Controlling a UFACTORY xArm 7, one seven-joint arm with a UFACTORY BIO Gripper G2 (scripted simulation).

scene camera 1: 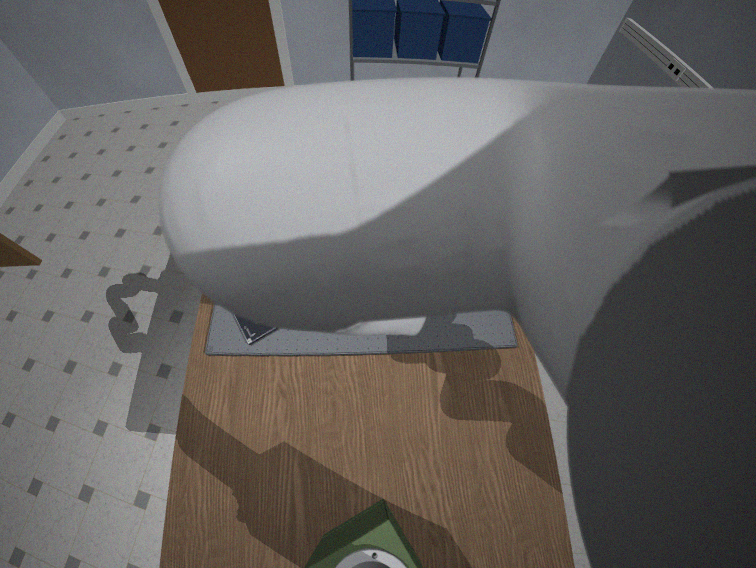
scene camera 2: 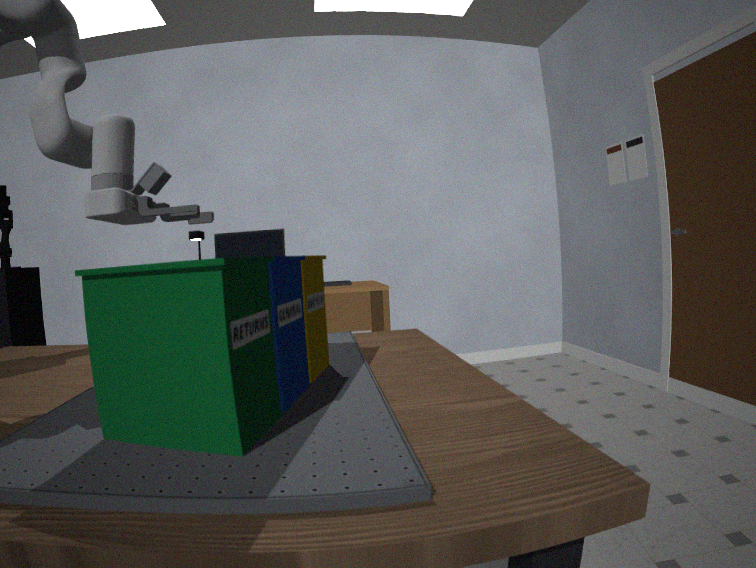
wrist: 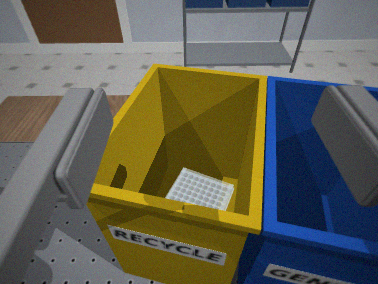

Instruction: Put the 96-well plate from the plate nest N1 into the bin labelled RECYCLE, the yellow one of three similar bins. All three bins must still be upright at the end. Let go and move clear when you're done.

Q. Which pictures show the blue bin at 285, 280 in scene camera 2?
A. Scene camera 2 and the wrist view only.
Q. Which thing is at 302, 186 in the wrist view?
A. A blue bin.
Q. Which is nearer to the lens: the clear 96-well plate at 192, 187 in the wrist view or the yellow recycle bin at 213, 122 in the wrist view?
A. The yellow recycle bin.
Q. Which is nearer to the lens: the green returns bin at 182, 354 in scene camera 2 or the yellow recycle bin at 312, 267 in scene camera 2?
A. The green returns bin.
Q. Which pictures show the green returns bin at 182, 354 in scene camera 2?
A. Scene camera 2 only.
